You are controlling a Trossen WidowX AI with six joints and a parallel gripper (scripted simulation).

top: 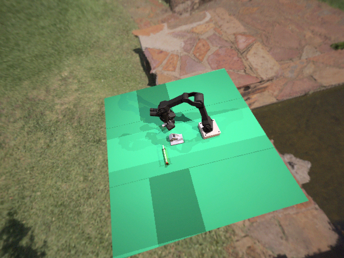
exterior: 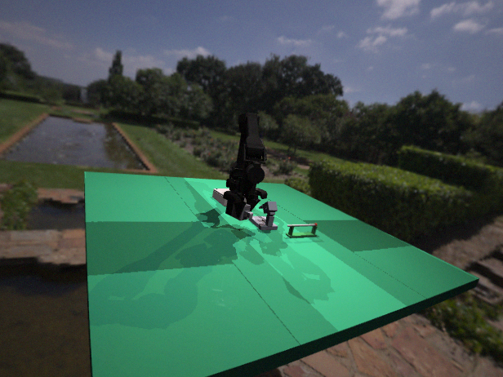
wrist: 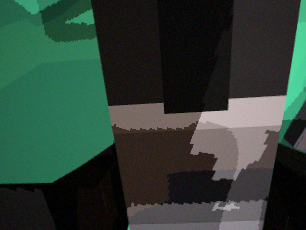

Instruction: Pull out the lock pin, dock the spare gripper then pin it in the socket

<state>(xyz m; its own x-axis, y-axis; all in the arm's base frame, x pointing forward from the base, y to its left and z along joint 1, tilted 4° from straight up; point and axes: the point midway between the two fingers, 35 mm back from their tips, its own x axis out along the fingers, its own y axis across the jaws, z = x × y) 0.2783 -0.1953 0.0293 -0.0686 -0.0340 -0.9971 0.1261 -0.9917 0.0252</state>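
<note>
My gripper tip is 140 mm to the right of the grey mount. Round my gripper tip: spare gripper (20 mm above, 10 mm behind); green cradle (230 mm to the left, 120 mm ahead, 30 mm below).
</note>
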